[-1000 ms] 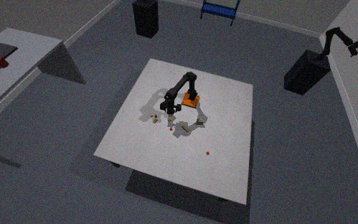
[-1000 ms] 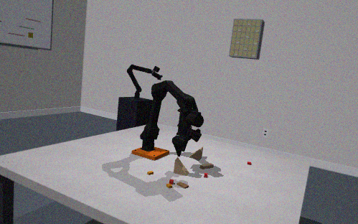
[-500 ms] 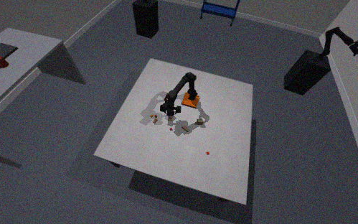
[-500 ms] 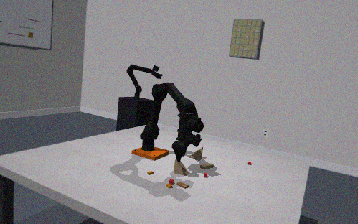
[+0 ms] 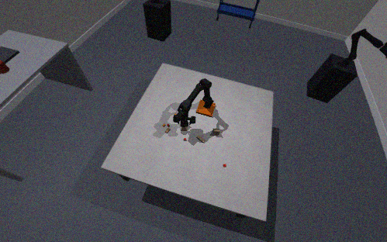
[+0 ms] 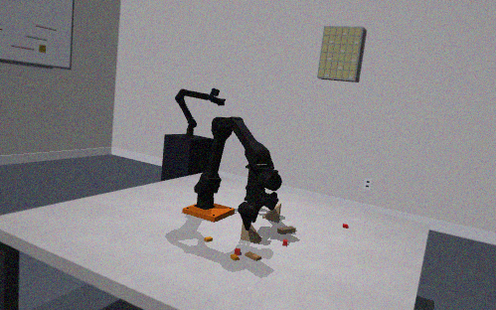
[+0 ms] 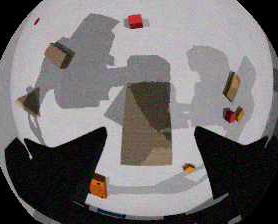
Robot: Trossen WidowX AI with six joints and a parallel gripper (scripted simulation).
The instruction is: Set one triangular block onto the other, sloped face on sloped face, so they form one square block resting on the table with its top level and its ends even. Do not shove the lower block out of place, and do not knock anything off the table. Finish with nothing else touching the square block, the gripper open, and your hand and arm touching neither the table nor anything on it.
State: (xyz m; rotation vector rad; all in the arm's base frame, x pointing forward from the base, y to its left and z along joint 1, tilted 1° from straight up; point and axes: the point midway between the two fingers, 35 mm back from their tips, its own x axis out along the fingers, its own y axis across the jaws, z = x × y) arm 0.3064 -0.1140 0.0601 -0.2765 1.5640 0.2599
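Right now my gripper tip is 3 cm above the tan triangular block and 1 cm past it.
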